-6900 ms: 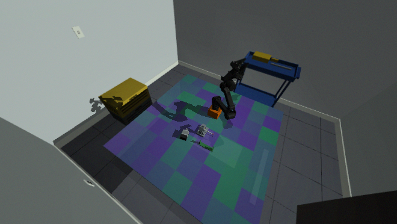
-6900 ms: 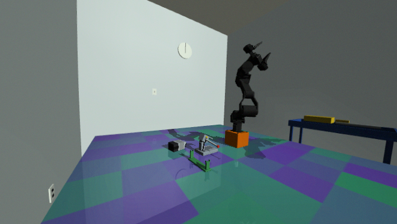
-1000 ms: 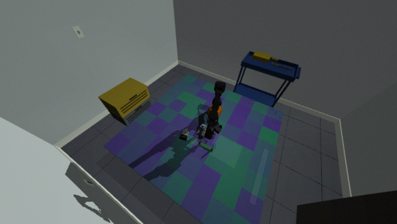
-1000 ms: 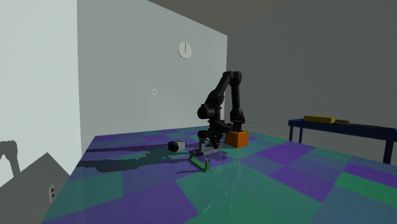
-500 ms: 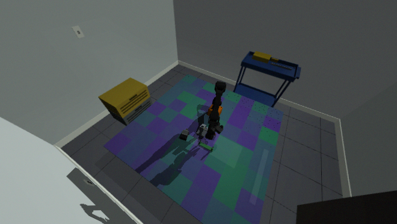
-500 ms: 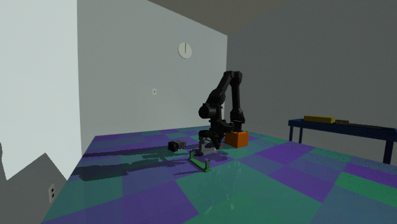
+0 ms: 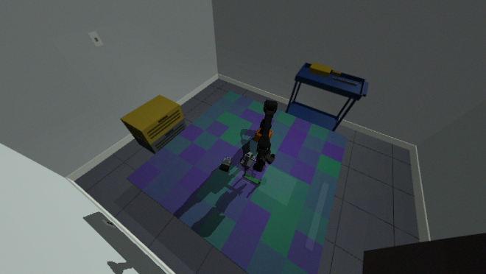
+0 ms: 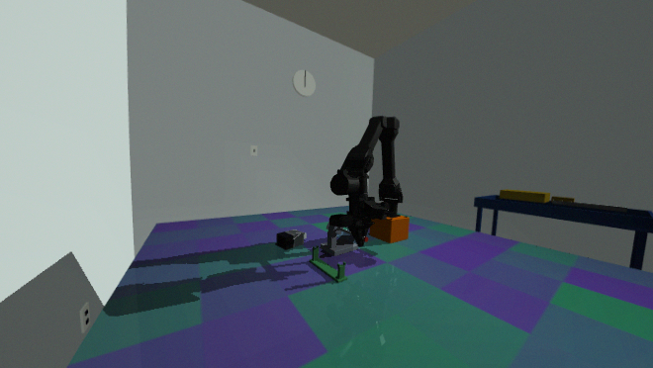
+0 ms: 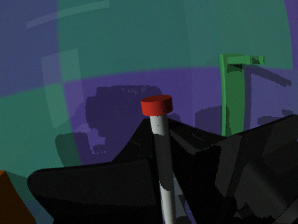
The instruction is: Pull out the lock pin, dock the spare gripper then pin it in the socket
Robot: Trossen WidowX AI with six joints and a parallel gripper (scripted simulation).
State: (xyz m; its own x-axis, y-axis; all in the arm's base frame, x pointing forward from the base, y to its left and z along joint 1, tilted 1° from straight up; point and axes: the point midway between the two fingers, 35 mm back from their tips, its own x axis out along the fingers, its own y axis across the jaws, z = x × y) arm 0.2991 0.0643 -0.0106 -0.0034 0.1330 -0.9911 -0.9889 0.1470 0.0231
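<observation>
My gripper tip is 100 mm short of the green cradle, 40 mm to the left of it and 30 mm above it. Round my gripper tip: grey mount 120 mm to the right, 30 mm behind; spare gripper 260 mm to the right, 60 mm ahead, 30 mm below.
</observation>
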